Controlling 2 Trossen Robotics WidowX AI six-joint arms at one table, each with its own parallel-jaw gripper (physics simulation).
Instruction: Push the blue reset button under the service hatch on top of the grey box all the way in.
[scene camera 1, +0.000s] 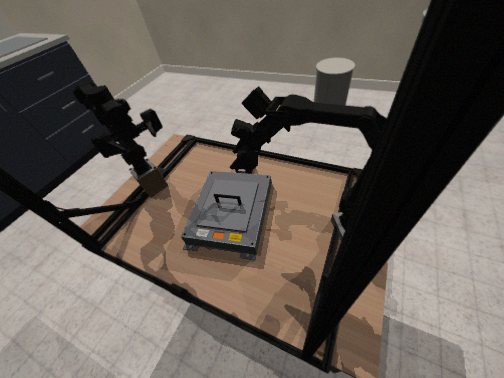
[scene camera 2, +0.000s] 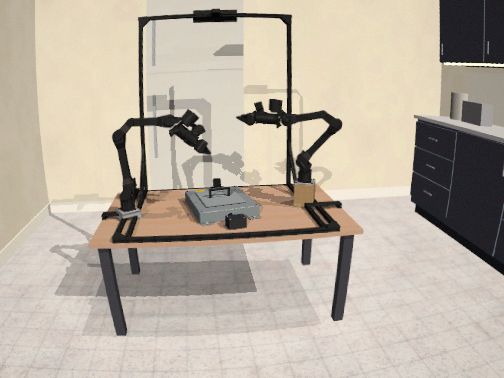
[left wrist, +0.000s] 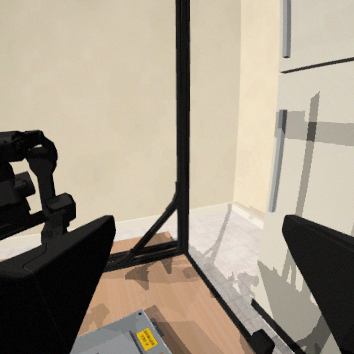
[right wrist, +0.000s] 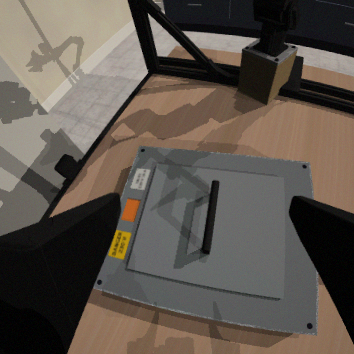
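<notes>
The grey box (scene camera 1: 265, 210) (scene camera 2: 224, 215) (right wrist: 300, 250) stands on the table. Its service hatch (scene camera 1: 245, 215) (right wrist: 250, 225) lies flat on top, with the black handle (scene camera 1: 227, 196) (scene camera 2: 219, 189) (right wrist: 211, 217) upright on it. The blue reset button does not show in any view. My right gripper (scene camera 1: 242, 168) (scene camera 2: 208, 152) (right wrist: 206, 203) is open and empty, above the box, pointing down at a slant. Its fingers show on both sides of the handle in the right wrist view, well above it. My left gripper (scene camera 2: 238, 118) (left wrist: 199, 223) is open and empty, high above the table.
White, orange (right wrist: 131, 210) and yellow (right wrist: 119, 244) labels run along one edge of the box top. A black block (scene camera 2: 236, 221) stands on the table beside the box. Black rails (scene camera 2: 225, 237) edge the table, and a tall black frame (scene camera 2: 289, 100) stands over its far side.
</notes>
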